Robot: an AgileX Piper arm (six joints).
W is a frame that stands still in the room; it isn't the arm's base.
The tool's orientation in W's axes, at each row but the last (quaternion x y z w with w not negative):
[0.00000 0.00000 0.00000 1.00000]
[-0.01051 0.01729 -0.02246 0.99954]
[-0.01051 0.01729 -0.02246 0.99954]
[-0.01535 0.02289 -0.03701 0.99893]
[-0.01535 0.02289 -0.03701 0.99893]
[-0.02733 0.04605 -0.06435 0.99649]
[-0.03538 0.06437 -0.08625 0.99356]
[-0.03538 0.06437 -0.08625 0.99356]
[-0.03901 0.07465 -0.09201 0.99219]
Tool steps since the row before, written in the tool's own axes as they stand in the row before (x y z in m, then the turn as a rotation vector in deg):
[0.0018 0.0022 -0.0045 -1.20 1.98 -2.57]
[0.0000 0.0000 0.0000 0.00 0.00 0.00]
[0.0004 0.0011 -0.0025 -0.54 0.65 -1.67]
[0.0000 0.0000 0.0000 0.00 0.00 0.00]
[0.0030 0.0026 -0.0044 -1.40 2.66 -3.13]
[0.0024 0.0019 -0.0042 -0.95 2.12 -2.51]
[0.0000 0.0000 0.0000 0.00 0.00 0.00]
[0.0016 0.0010 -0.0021 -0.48 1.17 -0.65]
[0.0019 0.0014 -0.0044 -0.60 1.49 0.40]
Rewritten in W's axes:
[0.0018 0.0022 -0.0045 -1.20 1.98 -2.57]
[0.0000 0.0000 0.0000 0.00 0.00 0.00]
[0.0004 0.0010 -0.0025 -0.57 0.64 -1.66]
[0.0000 0.0000 0.0000 0.00 0.00 0.00]
[0.0030 0.0022 -0.0046 -1.35 2.67 -3.15]
[0.0022 0.0014 -0.0045 -0.91 2.10 -2.54]
[0.0000 0.0000 0.0000 0.00 0.00 0.00]
[0.0014 0.0006 -0.0024 -0.36 1.20 -0.68]
[0.0014 0.0007 -0.0047 -0.26 1.60 0.34]

